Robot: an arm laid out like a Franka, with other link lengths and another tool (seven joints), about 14 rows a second.
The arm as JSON. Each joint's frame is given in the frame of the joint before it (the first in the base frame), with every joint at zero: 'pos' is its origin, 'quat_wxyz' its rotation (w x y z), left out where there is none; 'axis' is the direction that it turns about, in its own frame. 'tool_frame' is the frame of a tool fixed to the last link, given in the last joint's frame.
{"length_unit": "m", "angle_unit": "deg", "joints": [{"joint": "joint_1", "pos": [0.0, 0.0, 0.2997], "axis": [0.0, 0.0, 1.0]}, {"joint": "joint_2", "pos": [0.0, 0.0, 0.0], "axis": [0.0, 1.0, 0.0]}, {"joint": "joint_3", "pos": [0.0, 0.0, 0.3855], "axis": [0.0, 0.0, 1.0]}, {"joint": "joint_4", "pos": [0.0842, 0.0, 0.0], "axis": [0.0, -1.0, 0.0]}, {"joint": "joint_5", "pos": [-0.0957, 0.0, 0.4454], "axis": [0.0, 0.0, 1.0]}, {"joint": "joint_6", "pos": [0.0, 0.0, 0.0], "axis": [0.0, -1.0, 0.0]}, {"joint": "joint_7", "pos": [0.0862, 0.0, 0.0], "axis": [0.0, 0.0, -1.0]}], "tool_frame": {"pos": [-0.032, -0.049, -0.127], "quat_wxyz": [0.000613, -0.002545, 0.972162, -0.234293]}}
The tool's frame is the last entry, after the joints.
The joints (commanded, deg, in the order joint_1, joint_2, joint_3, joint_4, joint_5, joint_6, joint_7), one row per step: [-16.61, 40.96, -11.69, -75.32, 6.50, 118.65, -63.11]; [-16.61, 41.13, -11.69, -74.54, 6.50, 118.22, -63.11]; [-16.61, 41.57, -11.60, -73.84, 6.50, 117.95, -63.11]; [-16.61, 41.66, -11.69, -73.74, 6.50, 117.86, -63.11]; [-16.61, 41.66, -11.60, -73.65, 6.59, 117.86, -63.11]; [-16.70, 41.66, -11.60, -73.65, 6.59, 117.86, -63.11]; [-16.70, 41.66, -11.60, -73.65, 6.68, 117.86, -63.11]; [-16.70, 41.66, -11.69, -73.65, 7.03, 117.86, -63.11]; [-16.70, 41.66, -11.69, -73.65, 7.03, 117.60, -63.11]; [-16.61, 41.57, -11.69, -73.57, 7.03, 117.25, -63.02]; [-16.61, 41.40, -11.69, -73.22, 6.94, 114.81, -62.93]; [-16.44, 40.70, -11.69, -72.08, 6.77, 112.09, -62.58]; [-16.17, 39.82, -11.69, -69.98, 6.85, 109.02, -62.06]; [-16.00, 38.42, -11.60, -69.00, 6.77, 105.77, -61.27]
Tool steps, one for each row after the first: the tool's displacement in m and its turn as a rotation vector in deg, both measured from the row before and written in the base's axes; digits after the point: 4 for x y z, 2 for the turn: [0.0025, 0.0000, 0.0041, -0.08, -0.16, 0.09]; [0.0030, 0.0008, -0.0006, 0.01, 0.02, 0.15]; [-0.0002, -0.0009, -0.0004, -0.03, 0.09, -0.06]; [0.0009, 0.0009, 0.0006, 0.09, -0.14, 0.04]; [-0.0007, -0.0012, 0.0000, 0.00, 0.00, -0.09]; [0.0000, 0.0001, -0.0001, 0.07, -0.04, -0.04]; [-0.0004, -0.0005, -0.0001, 0.22, -0.14, -0.21]; [-0.0005, 0.0002, -0.0006, 0.12, 0.23, -0.01]; [0.0002, 0.0015, 0.0014, 0.11, 0.15, 0.00]; [-0.0034, 0.0021, 0.0009, 0.89, 1.71, -0.06]; [-0.0003, 0.0043, 0.0162, 0.46, 0.77, -0.03]; [0.0024, 0.0063, 0.0274, 0.35, -0.05, -0.06]; [-0.0041, 0.0066, 0.0239, 0.66, 0.68, -0.45]
